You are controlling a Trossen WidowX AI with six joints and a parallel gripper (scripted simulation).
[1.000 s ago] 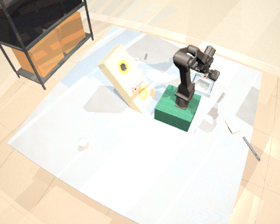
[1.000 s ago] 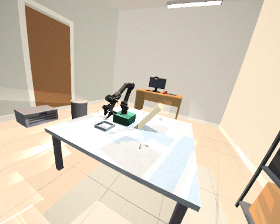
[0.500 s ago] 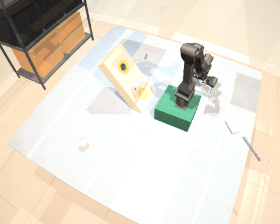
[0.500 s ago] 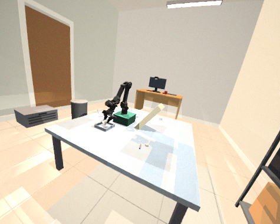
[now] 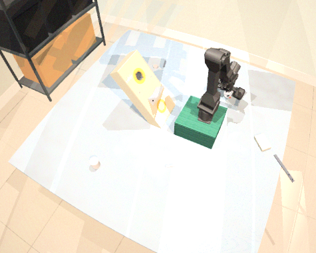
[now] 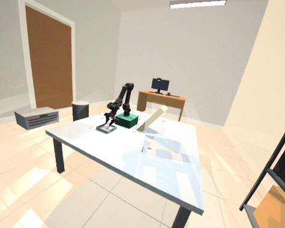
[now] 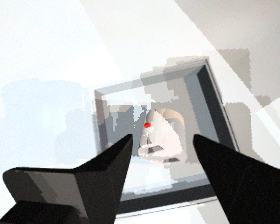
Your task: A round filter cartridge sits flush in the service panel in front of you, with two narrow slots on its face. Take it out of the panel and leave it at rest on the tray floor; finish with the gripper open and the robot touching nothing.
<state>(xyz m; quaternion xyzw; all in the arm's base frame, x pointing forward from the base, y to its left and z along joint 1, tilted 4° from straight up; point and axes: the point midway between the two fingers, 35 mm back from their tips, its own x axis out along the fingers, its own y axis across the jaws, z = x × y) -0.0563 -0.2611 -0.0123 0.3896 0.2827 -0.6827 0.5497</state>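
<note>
My gripper tip is 10 mm to the right of the round filter cartridge and 10 mm above it. The rest, counted from my gripper tip: cream service panel 390 mm ahead, 270 mm to the left, 100 mm above; flat card 260 mm behind, 220 mm to the left, 40 mm below; tray 40 mm below.
</note>
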